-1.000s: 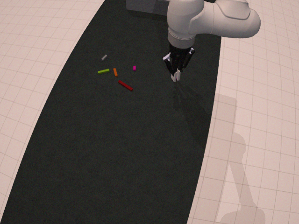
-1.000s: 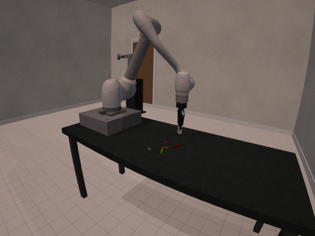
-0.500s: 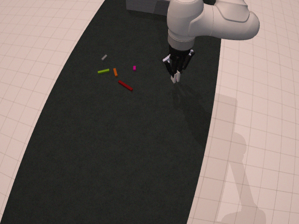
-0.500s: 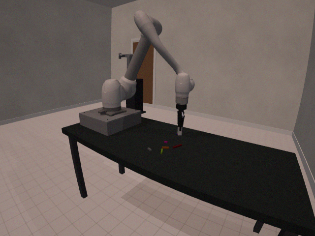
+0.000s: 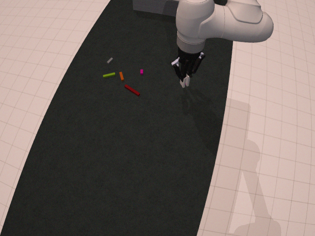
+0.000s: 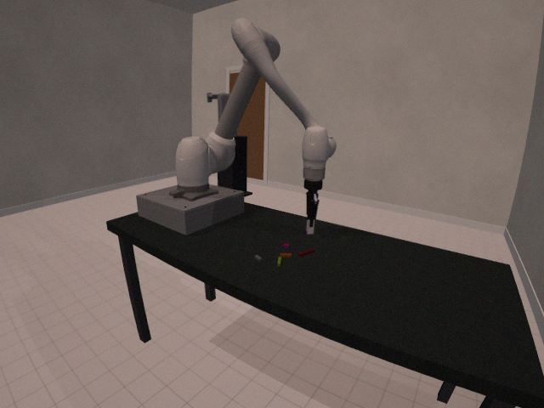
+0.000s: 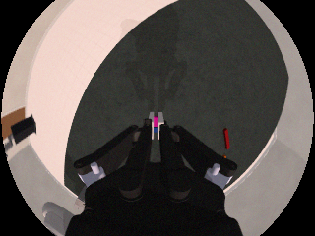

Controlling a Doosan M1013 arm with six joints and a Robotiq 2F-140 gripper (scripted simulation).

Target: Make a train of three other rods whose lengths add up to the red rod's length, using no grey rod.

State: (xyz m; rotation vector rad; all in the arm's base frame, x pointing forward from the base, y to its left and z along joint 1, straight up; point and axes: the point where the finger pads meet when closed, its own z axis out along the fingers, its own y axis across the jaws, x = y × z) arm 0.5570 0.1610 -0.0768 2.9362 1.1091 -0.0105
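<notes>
The blue rod lies 3 cm below my hand, 2 cm behind it and 1 cm to the right of it. The rest, counted from my hand: red rod: 18 cm to the right, 9 cm ahead, 3 cm below; then lime rod: 30 cm to the right, 4 cm ahead, 3 cm below; then orange rod: 25 cm to the right, 4 cm ahead, 3 cm below.
</notes>
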